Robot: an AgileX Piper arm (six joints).
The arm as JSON. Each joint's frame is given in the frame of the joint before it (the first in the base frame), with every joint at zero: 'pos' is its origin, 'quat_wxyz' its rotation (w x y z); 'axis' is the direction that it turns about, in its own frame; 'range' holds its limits. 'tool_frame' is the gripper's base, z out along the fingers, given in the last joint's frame.
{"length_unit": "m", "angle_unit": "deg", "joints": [
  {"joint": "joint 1", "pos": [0.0, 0.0, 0.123], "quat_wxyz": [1.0, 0.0, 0.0, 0.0], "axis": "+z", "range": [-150.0, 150.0]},
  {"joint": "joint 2", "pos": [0.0, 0.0, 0.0], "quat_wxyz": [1.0, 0.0, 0.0, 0.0], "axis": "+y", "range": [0.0, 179.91]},
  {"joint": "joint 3", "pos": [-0.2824, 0.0, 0.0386], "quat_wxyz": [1.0, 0.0, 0.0, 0.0], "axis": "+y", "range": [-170.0, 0.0]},
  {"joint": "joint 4", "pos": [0.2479, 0.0, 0.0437], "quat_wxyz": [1.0, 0.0, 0.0, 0.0], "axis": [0.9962, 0.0, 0.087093], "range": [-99.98, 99.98]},
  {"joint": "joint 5", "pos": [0.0, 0.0, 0.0], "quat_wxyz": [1.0, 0.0, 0.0, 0.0], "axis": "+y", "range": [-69.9, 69.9]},
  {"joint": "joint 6", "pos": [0.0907, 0.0, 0.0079], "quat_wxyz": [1.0, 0.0, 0.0, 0.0], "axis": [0.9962, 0.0, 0.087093], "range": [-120.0, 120.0]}
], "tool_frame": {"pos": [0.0, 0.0, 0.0], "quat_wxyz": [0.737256, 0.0, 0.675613, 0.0]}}
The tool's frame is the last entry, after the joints.
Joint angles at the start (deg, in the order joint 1, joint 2, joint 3, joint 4, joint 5, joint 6): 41.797, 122.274, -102.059, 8.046, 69.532, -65.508
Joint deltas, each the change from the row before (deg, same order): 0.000, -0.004, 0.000, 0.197, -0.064, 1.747; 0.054, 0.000, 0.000, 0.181, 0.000, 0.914; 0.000, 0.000, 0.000, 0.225, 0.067, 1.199; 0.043, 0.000, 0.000, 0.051, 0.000, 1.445; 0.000, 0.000, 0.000, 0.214, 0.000, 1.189; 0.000, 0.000, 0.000, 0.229, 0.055, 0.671; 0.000, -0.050, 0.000, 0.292, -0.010, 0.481; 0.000, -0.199, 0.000, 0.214, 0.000, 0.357; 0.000, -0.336, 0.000, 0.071, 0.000, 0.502
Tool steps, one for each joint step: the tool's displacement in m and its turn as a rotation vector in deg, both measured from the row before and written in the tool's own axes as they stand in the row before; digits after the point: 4 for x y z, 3 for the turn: -0.0003, 0.0000, 0.0000, -0.018, -0.196, 1.815; -0.0006, 0.0003, 0.0001, -0.085, -0.152, 0.924; -0.0002, 0.0002, 0.0000, -0.157, -0.155, 1.278; -0.0003, 0.0002, 0.0000, -0.031, -0.042, 1.420; -0.0003, 0.0002, 0.0000, -0.101, -0.173, 1.264; -0.0002, 0.0003, 0.0000, -0.159, -0.155, 0.751; -0.0004, 0.0003, -0.0004, -0.096, -0.266, 0.575; -0.0004, 0.0004, -0.0015, 0.052, -0.284, 0.401; -0.0003, 0.0005, -0.0026, 0.232, -0.252, 0.474
